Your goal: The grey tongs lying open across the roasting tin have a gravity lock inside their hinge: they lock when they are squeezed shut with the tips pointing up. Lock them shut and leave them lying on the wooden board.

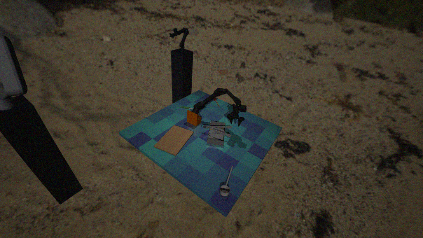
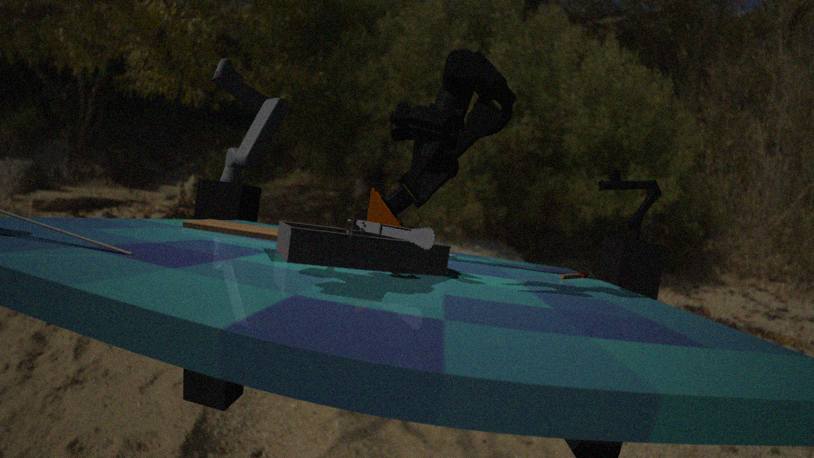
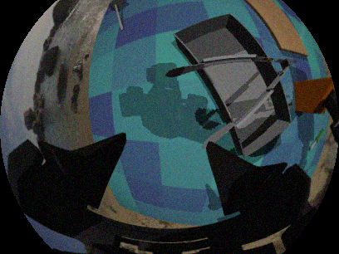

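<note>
My gripper tip is 150 mm past the grey roasting tin, 100 mm to the left of it and 120 mm above it. Also, from my gripper tip: wooden board 430 mm behind, 430 mm to the right, 140 mm below.
</note>
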